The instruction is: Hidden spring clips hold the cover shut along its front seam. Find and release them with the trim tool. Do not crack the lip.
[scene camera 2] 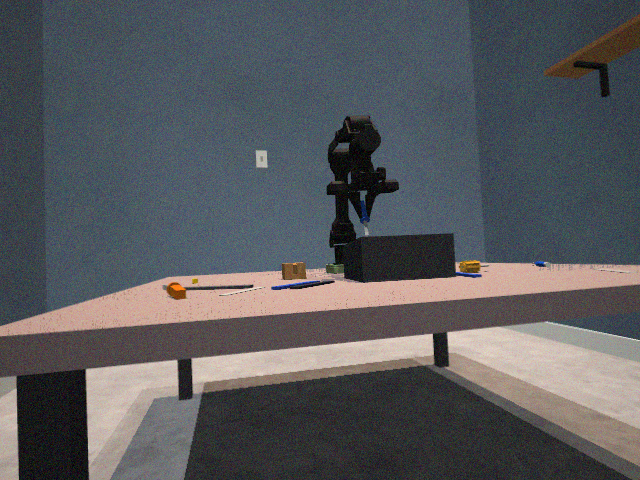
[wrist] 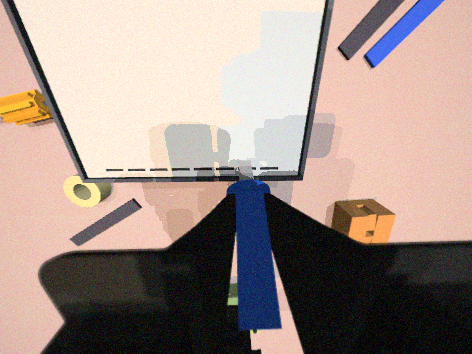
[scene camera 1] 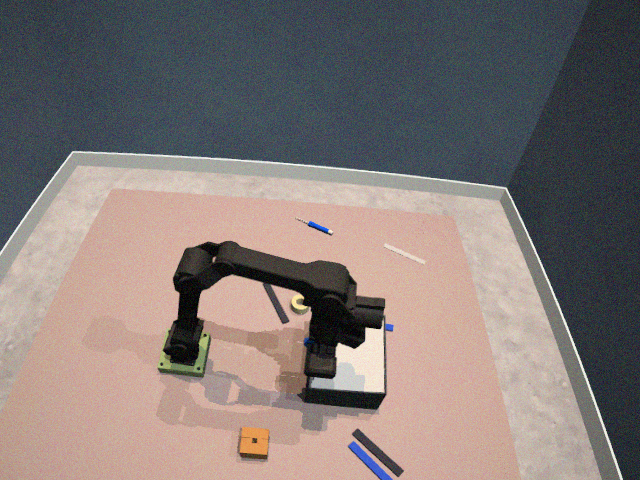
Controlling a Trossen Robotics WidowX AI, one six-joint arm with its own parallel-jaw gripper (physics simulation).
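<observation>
My gripper is shut on the blue handle of the trim tool. The tool's grey tip points down at the front seam, right of its middle in the wrist view; whether it touches the seam cannot be told. The cover is a pale panel on top of the dark box. A row of short dark dashes runs along the cover's front edge, close to the box's rim. The cover lies flat and no crack shows. The clips are hidden.
An orange block and a yellow ring lie near the box's front corners. Dark strips, a blue strip and a yellow ribbed piece lie around it.
</observation>
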